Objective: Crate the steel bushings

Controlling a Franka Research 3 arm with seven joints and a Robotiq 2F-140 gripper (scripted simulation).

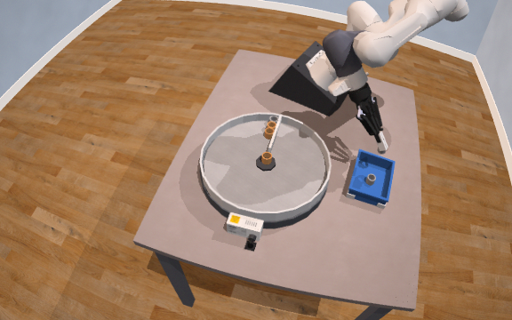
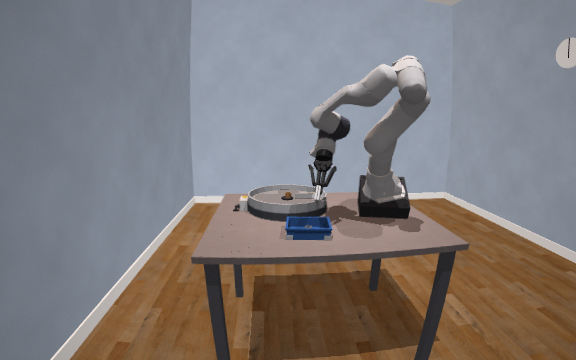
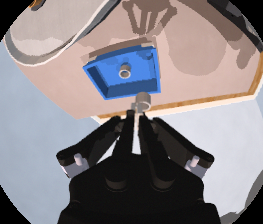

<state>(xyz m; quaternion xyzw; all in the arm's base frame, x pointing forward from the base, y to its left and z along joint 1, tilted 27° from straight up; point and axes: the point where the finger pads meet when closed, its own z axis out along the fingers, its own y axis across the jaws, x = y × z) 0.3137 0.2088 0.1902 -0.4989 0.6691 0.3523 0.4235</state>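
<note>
My gripper is now 4 cm short of the blue crate, 2 cm to the right of it and 15 cm above it. Also, from my hand: grey round turning table (15 cm ahead, 34 cm to the right, 12 cm below).
</note>
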